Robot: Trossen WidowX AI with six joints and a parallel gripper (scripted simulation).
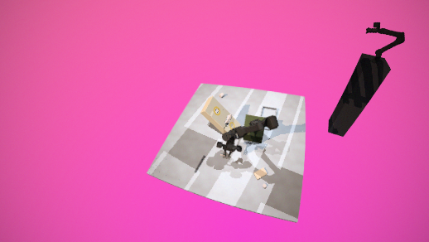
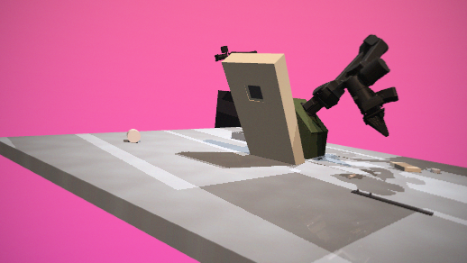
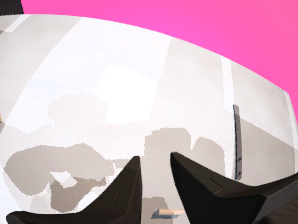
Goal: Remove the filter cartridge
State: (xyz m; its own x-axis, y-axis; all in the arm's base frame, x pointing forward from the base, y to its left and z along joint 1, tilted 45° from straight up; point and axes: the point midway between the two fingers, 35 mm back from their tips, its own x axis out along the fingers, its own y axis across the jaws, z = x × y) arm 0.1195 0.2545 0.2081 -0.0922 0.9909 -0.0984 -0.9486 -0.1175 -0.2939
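The white round filter cartridge is 24 cm ahead of my gripper tip, 30 cm to the right of it and 11 cm above it. Also, from my gripper tip: tan block (27 cm behind, 2 cm to the right, 13 cm below); then tan service panel (19 cm ahead, 31 cm to the right, 3 cm above); then tray (15 cm behind, 64 cm to the right, 12 cm below).
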